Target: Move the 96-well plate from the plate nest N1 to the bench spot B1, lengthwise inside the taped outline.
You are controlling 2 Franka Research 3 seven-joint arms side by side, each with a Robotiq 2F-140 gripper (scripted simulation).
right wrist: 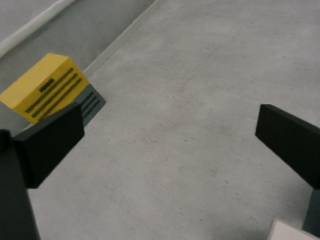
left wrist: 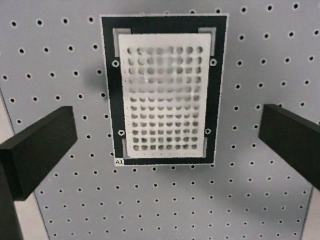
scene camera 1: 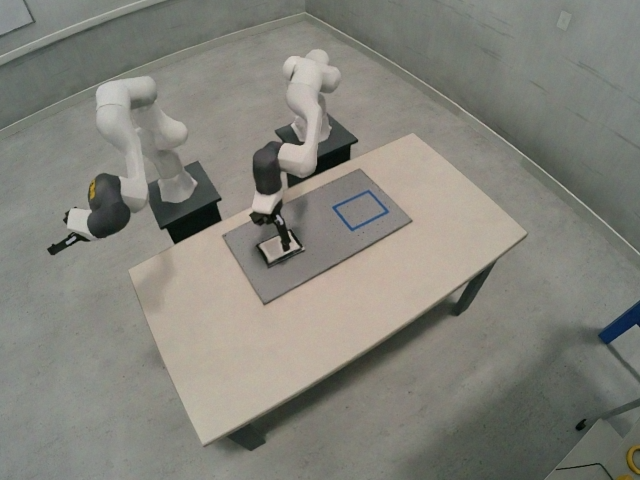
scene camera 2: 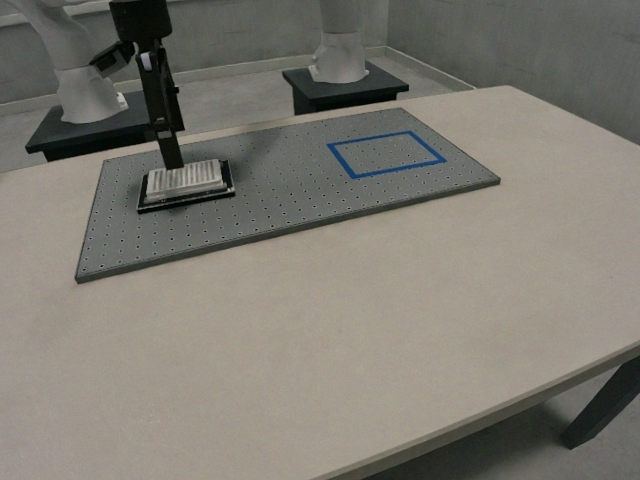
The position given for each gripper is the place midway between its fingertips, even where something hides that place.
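A white 96-well plate [scene camera 2: 196, 177] is part of the scene, and the left wrist view shows the white 96-well plate [left wrist: 165, 118] too, while in the right wrist view the white 96-well plate is out of frame. There is also a black plate nest [left wrist: 138, 24], as well as a dark pedestal [scene camera 1: 199, 221]. The robot's left gripper [scene camera 2: 176, 147] is visible, and the left wrist view shows the left gripper [left wrist: 168, 122] as well; the right gripper [right wrist: 170, 119] is visible too.
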